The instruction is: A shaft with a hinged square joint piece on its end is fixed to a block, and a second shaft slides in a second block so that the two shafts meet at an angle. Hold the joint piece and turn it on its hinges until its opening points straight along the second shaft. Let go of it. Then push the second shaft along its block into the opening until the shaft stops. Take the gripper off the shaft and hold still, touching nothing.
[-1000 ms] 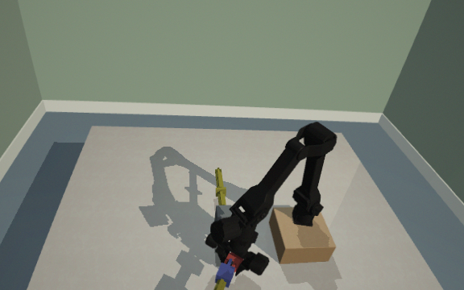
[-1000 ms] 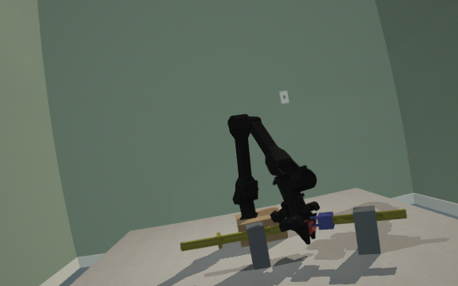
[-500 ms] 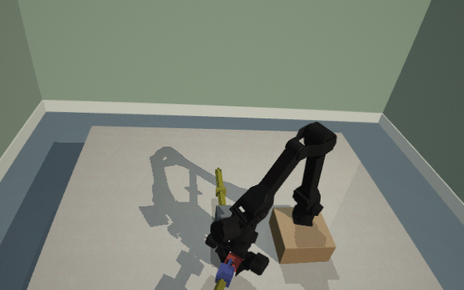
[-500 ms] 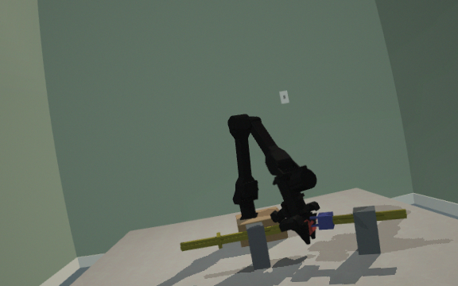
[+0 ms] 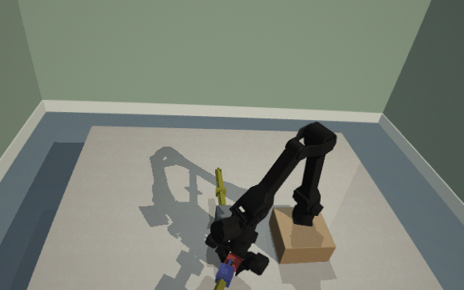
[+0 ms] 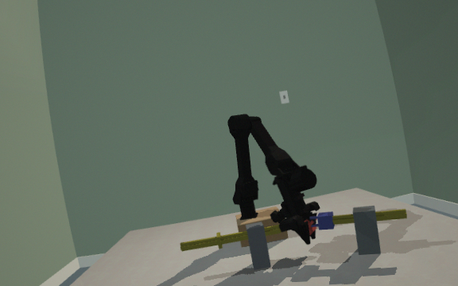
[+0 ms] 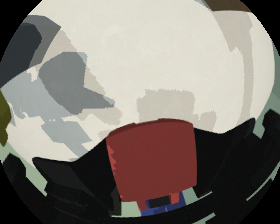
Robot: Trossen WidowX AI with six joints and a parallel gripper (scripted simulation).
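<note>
The red square joint piece is 40 mm above my gripper tip and 10 mm to the right of it.
</note>
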